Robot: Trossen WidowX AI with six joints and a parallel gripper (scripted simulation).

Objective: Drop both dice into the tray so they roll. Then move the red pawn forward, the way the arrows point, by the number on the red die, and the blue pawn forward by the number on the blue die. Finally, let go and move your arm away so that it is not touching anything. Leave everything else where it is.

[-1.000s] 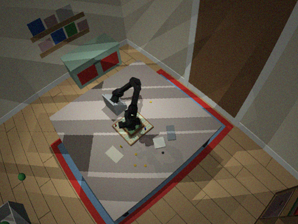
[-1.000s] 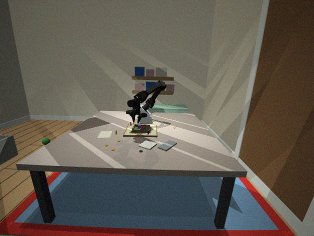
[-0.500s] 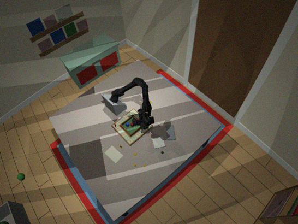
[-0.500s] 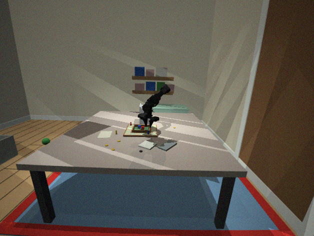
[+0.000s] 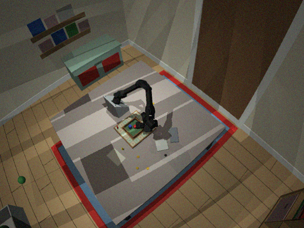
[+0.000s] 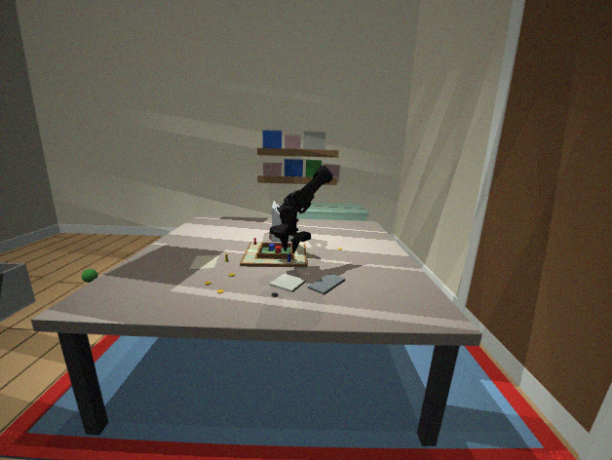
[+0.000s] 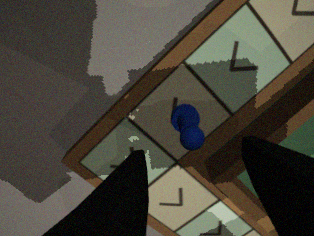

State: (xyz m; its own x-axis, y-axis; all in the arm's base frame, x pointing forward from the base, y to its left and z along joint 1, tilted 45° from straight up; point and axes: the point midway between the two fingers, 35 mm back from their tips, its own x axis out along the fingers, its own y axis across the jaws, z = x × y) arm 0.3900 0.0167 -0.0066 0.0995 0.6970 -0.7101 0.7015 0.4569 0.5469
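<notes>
The blue pawn lies 3 cm below my gripper tip. Round my gripper tip: black token 27 cm ahead, 8 cm to the right, 5 cm below; then red pawn 25 cm behind, 15 cm to the right, 3 cm below; then pale sheet 36 cm to the right, 6 cm below, 6 cm behind.
</notes>
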